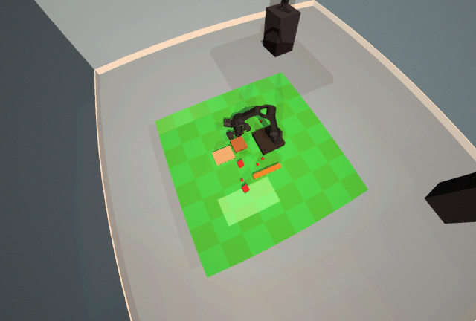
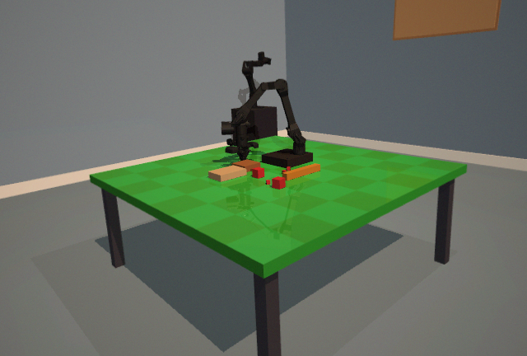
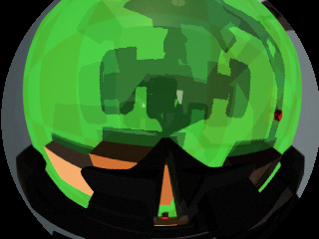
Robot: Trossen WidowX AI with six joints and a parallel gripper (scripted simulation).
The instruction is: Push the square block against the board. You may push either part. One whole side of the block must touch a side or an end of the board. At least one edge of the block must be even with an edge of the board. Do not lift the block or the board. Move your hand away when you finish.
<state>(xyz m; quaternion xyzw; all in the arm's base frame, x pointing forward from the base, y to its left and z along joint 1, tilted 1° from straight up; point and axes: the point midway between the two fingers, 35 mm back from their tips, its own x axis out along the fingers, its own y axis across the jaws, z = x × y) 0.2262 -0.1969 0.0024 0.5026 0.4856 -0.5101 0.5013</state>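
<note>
Now: gripper tip 6 cm to the right of the brown square block, 4 cm short of it and 1 cm below it. Also, from my gripper tip: light tan flat slab (18 cm ahead, 9 cm to the left, 1 cm above); long narrow orange board (36 cm to the left, 3 cm behind, 1 cm above).
</note>
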